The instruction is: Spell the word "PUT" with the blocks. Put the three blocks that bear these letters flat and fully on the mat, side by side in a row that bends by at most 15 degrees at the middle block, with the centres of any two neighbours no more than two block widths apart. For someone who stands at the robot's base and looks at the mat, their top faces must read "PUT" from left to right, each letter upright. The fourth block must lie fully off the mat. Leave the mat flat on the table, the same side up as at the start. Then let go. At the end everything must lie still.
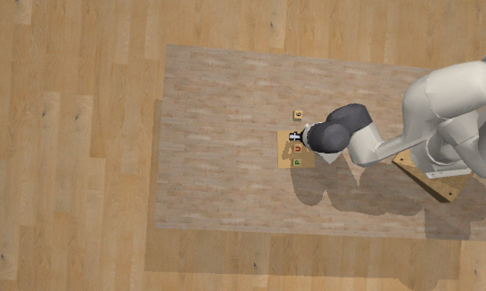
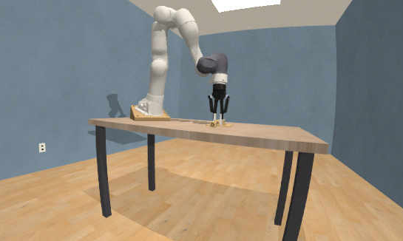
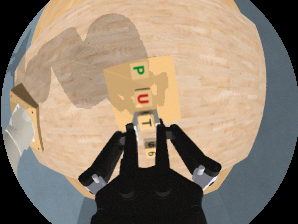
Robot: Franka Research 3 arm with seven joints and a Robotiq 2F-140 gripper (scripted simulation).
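My hand is 2 cm above the T block. Round my hand: block marked 6 (8 cm to the right, 2 cm below); then red U block (4 cm to the left, 2 cm below); then tan mat (5 cm to the left, 4 cm below).
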